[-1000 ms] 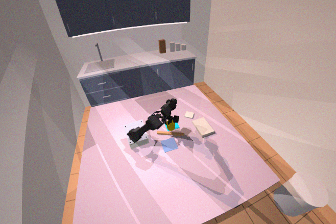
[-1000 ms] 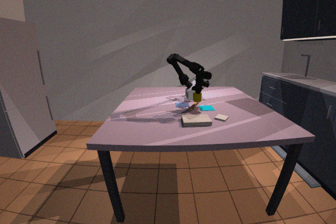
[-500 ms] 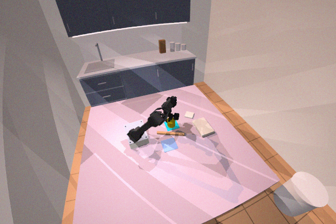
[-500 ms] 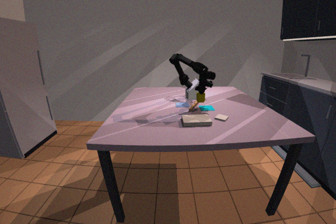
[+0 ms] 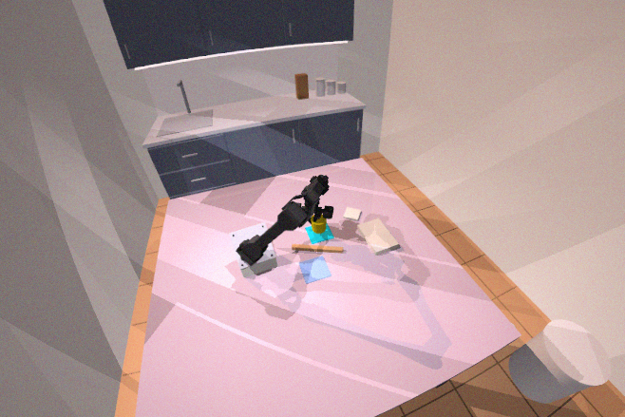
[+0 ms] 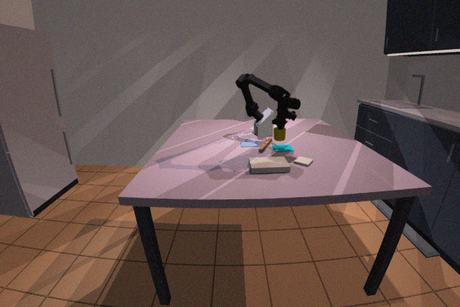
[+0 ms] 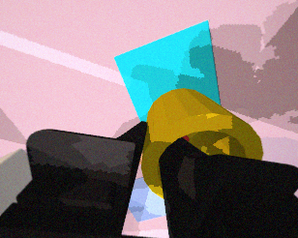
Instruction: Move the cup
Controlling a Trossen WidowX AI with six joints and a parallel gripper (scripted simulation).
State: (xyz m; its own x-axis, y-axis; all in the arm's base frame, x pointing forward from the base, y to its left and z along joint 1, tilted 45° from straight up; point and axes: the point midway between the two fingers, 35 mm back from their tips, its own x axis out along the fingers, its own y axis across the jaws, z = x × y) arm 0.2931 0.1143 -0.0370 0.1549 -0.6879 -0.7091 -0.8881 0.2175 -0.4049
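Right now my gripper tip is 30 mm short of the cyan pad, 10 mm to the right of it and 90 mm above it. From my gripper tip the other things lie so: yellow cup 20 mm ahead, 10 mm to the right; light blue pad 40 mm behind, 190 mm to the right, 90 mm below; wooden stick 90 mm to the right, 80 mm below.
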